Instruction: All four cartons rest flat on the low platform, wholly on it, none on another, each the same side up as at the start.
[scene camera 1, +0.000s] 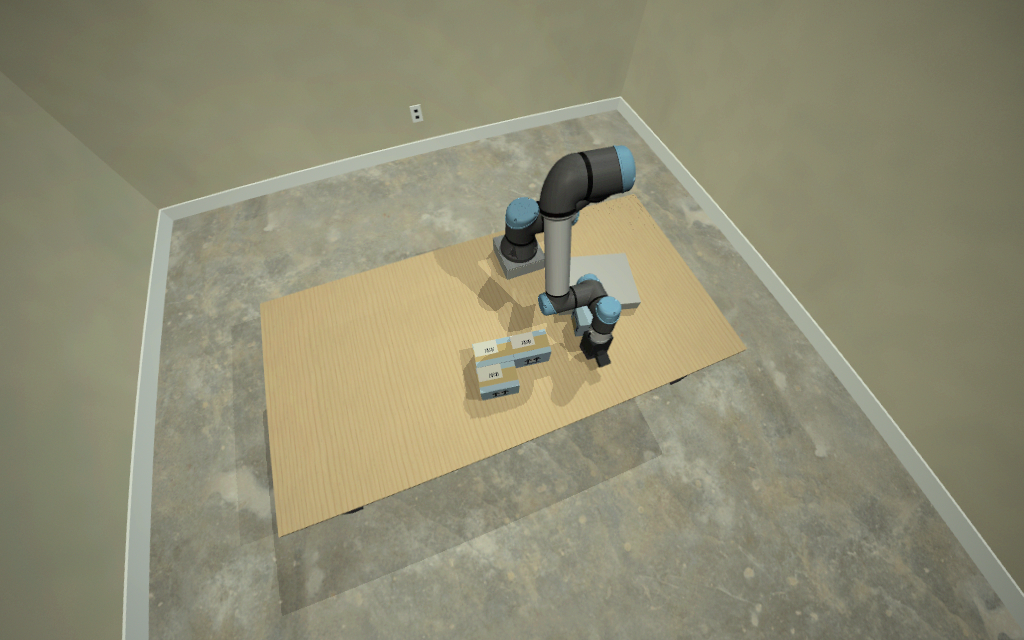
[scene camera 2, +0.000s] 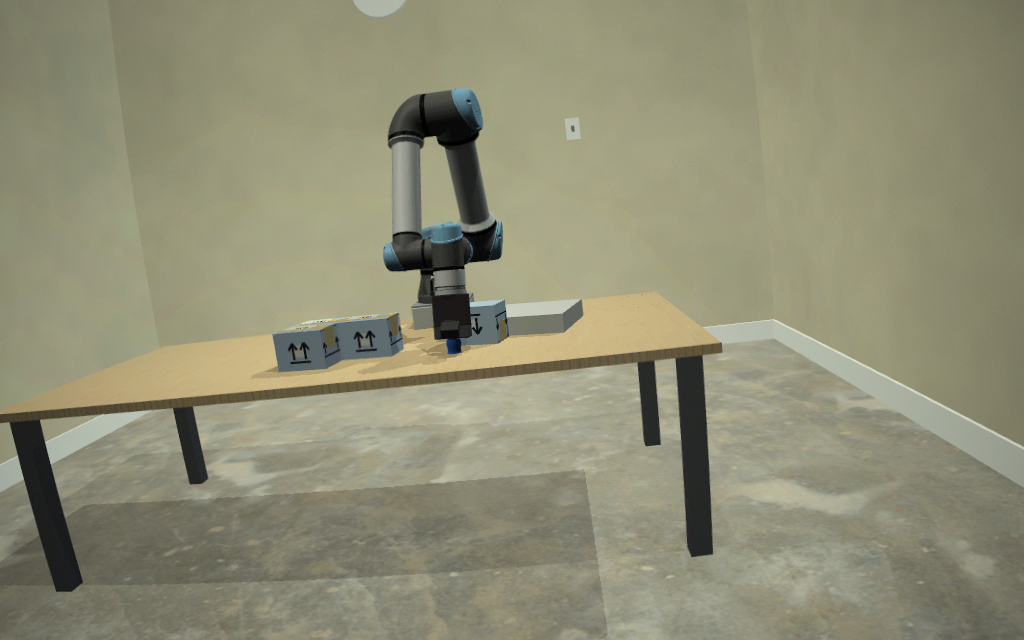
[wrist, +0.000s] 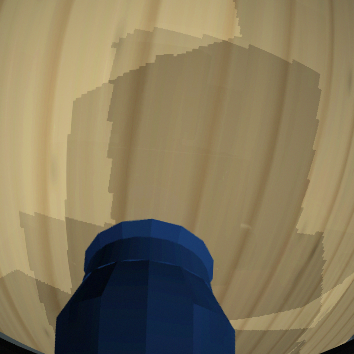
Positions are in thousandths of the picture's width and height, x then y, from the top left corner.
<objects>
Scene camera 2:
low grey platform: 534, 496, on the table
</objects>
